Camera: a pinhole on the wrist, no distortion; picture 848 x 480 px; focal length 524.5 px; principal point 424.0 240.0 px. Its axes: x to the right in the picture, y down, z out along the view. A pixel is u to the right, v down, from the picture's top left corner.
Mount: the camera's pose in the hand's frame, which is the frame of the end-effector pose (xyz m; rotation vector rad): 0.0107 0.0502 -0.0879 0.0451 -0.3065 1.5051
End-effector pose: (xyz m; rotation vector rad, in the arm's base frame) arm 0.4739 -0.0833 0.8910 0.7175 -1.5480 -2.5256
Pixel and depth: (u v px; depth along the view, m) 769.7 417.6 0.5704
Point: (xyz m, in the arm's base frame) 0.4336 0.2741 1.4376
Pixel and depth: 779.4 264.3 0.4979
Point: 0.3035 0.1921 1.3280
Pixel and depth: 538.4 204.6 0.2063
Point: 0.4209 -0.0030 0.9816
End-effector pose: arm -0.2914 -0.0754 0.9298 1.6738 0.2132 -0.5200
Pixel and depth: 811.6 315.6 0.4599
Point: -0.3671 -0.5162 1.2003
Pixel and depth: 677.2 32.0 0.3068
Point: -0.2237 -0.3617 0.9742
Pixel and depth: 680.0 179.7 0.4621
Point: -0.3178 -0.5075 1.0427
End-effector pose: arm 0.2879 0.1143 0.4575 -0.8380 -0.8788 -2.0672
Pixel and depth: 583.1 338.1 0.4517
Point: 0.5374 0.4066 0.5757
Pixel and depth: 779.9 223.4 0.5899
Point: 0.7256 0.4294 0.8270
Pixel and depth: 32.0 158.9 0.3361
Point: 0.1227 0.3985 0.4727
